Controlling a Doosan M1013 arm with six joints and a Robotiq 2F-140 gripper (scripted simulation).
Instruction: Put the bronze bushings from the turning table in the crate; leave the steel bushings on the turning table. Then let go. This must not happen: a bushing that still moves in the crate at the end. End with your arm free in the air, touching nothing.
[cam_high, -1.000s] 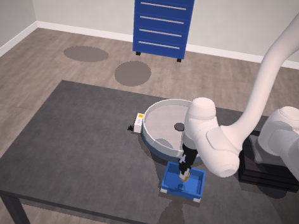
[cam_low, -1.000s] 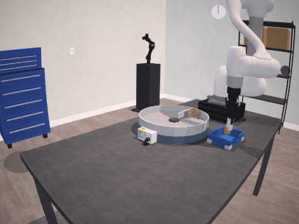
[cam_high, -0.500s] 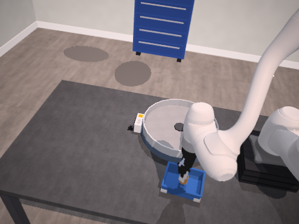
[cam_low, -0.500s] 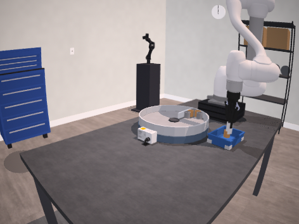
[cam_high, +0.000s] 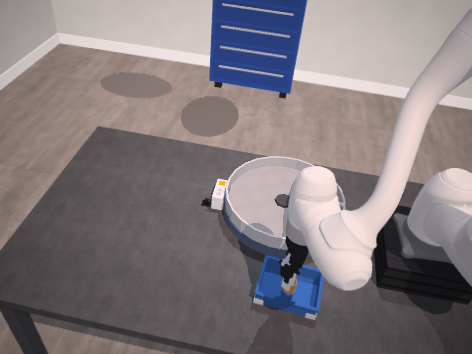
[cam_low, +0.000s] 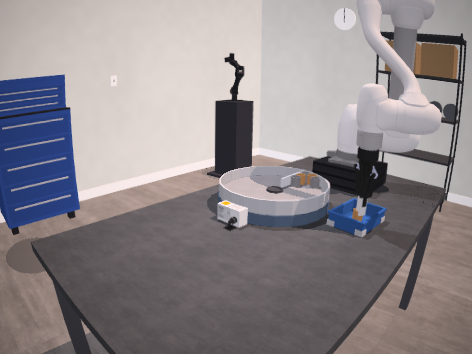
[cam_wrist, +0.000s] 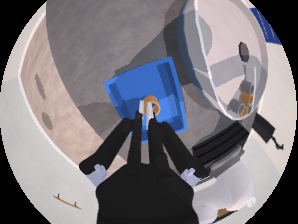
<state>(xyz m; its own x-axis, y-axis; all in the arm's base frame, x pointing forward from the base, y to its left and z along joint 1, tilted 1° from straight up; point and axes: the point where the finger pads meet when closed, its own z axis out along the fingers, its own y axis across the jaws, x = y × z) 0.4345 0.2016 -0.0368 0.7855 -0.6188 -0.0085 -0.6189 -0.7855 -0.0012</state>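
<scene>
My hand is 1 cm past the blue crate, 1 cm to the left of it and 5 cm above it. Also, from my hand: round turning table 2 cm ahead, 35 cm to the right, 2 cm below.
</scene>
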